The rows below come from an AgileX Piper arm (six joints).
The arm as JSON. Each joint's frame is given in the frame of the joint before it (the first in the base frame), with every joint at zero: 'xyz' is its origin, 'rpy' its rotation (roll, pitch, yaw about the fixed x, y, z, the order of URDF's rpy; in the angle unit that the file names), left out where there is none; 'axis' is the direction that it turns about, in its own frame. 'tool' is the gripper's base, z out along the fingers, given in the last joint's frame.
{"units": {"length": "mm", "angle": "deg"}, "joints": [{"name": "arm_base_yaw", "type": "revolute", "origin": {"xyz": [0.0, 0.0, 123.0]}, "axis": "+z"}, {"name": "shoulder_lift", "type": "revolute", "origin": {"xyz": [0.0, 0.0, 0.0]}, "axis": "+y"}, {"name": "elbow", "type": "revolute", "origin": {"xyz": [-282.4, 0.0, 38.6]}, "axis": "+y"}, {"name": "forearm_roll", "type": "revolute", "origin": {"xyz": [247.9, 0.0, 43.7]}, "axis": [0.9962, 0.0, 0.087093]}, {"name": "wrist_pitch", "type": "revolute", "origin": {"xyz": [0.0, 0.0, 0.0]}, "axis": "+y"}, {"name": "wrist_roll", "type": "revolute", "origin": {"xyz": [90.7, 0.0, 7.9]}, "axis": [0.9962, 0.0, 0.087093]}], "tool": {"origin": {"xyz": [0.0, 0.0, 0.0], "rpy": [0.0, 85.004, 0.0]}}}
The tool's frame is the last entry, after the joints.
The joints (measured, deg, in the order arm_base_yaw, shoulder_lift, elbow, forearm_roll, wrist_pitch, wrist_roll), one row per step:
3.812, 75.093, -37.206, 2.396, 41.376, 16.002
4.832, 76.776, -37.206, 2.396, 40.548, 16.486
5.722, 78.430, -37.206, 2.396, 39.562, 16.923
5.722, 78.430, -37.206, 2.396, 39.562, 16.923
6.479, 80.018, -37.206, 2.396, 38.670, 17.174
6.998, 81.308, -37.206, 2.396, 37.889, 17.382
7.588, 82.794, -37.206, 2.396, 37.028, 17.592
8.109, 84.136, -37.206, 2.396, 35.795, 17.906
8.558, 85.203, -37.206, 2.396, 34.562, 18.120
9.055, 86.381, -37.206, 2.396, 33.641, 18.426
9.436, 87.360, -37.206, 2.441, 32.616, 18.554
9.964, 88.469, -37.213, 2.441, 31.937, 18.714
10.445, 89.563, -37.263, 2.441, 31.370, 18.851
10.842, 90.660, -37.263, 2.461, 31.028, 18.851
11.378, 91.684, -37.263, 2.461, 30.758, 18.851
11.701, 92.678, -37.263, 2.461, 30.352, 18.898
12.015, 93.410, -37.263, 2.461, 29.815, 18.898
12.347, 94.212, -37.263, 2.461, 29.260, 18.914
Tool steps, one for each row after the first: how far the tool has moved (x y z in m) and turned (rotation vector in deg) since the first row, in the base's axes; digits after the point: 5 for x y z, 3 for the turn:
0.00312, 0.00401, -0.00593, 0.043, 0.875, 0.525
0.00626, 0.00763, -0.01180, 0.066, 1.560, 0.958
0.00626, 0.00763, -0.01180, 0.066, 1.560, 0.958
0.00902, 0.01081, -0.01757, 0.028, 2.264, 1.441
0.01125, 0.01307, -0.02231, -0.005, 2.780, 1.731
0.01361, 0.01567, -0.02787, -0.061, 3.409, 2.087
0.01631, 0.01807, -0.03280, -0.047, 3.530, 2.263
0.01872, 0.02019, -0.03670, -0.022, 3.373, 2.466
0.02059, 0.02248, -0.04120, -0.024, 3.641, 2.637
0.02248, 0.02436, -0.04489, 0.004, 3.603, 2.831
0.02375, 0.02676, -0.04925, -0.056, 4.028, 3.181
0.02496, 0.02899, -0.05346, -0.130, 4.505, 3.509
0.02557, 0.03080, -0.05797, -0.258, 5.251, 3.876
0.02584, 0.03315, -0.06222, -0.411, 5.994, 4.399
0.02641, 0.03463, -0.06632, -0.526, 6.574, 4.661
0.02708, 0.03610, -0.06930, -0.594, 6.762, 4.957
0.02771, 0.03766, -0.07259, -0.669, 7.003, 5.256

